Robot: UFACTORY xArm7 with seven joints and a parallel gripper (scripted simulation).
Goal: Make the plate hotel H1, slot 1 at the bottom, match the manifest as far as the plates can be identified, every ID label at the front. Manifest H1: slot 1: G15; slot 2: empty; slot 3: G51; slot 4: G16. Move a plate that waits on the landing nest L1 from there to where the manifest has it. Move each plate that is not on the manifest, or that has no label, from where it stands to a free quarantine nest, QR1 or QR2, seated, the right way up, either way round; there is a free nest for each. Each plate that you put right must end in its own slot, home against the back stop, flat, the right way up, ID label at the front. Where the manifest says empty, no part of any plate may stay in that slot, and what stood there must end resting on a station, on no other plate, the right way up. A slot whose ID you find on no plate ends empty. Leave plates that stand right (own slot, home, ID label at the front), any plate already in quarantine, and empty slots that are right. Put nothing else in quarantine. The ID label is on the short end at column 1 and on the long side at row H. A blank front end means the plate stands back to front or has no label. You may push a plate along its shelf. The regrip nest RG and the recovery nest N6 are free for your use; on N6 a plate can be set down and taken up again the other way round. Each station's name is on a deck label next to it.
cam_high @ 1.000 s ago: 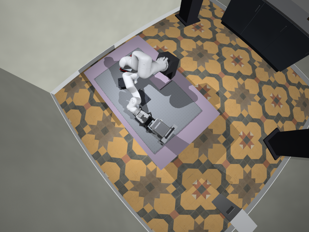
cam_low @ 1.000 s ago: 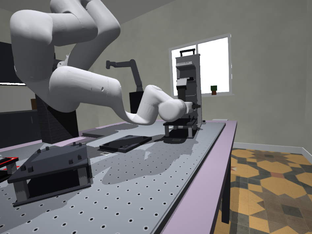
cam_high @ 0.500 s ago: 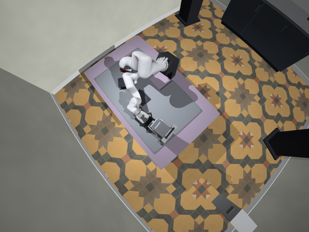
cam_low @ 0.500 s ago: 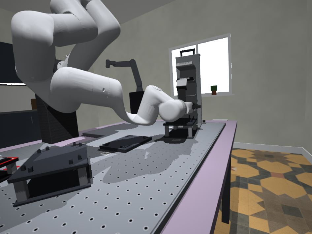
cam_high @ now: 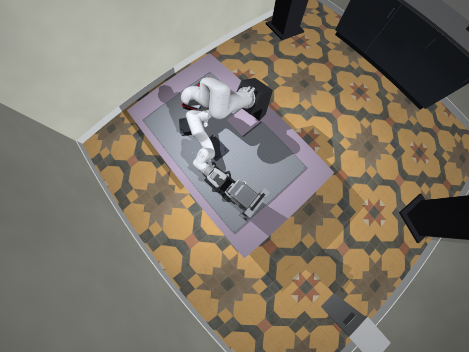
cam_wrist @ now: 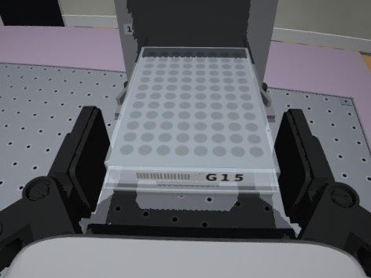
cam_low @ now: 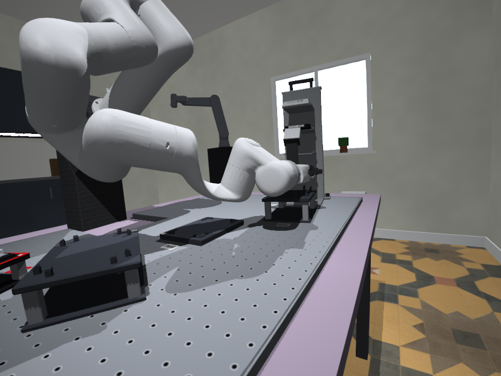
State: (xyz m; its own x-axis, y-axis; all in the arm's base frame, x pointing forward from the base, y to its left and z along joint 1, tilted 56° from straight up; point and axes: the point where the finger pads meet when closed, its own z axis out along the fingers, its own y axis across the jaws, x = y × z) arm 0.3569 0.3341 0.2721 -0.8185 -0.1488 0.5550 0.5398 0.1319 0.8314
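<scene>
My gripper is now 5 cm to the right of the clear plate labelled G15, 2 cm past it and 2 cm above it. From my hand the other things lie so: slot mark 2: 13 cm to the left, 11 cm behind, 7 cm above; H1 deck label: 12 cm below, 11 cm behind, 1 cm to the left; black plate labelled G51: 14 cm above, 9 cm to the left, 3 cm behind.
</scene>
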